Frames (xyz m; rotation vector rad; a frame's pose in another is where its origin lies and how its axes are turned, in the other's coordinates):
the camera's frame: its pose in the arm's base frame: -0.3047 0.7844 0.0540 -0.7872 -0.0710 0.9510
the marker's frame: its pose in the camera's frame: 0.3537 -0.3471 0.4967 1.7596 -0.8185 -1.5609
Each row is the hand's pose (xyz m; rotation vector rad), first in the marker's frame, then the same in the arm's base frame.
Working: the marker's frame: its pose in the arm's base frame: -0.0391 1.2194 0.5362 1.2749 -0.4027 -0.4441

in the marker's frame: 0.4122 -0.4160 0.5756 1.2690 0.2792 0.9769
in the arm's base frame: -0.0287 0.4356 0.2917 2.0654 -1.0696 0.9809
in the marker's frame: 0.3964 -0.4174 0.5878 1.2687 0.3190 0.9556
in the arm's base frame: -0.0486 0.4336 0.2926 2.0805 -1.0189 0.9879
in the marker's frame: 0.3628 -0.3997 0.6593 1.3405 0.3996 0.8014
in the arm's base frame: -0.1127 0.3970 0.3258 2.2311 -0.8692 0.9316
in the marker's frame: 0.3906 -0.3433 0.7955 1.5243 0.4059 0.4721
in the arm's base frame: -0.1548 0.2839 0.4149 2.5590 -0.6999 0.7087
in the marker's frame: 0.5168 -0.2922 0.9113 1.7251 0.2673 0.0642
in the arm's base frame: -0.1034 0.1343 0.4982 2.9188 -0.6022 0.2980
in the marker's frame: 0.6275 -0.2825 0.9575 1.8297 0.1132 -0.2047
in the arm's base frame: -0.0326 0.0403 0.5236 -3.0638 0.5739 0.0489
